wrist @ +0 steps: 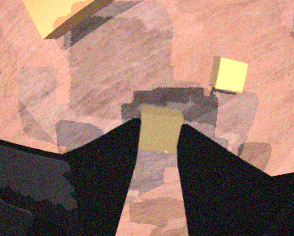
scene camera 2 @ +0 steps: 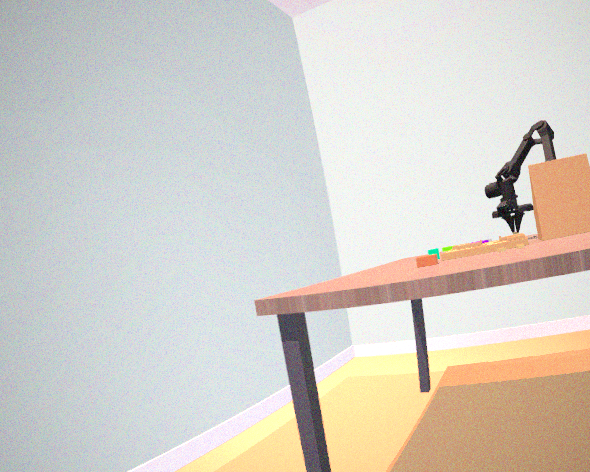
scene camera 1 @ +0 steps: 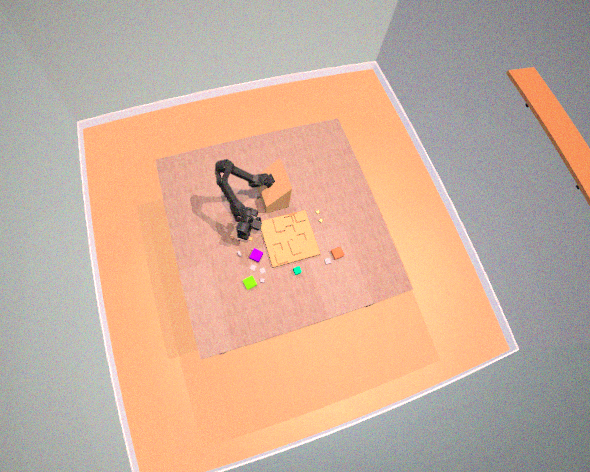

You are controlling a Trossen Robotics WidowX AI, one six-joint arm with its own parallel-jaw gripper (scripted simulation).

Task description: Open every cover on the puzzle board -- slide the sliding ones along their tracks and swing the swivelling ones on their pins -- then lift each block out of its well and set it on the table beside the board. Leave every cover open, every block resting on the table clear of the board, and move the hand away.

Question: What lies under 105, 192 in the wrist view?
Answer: My gripper.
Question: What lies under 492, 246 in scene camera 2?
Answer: A tan puzzle board.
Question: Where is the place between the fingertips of my gripper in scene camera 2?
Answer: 515, 232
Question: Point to a tan puzzle board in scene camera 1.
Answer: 276, 243
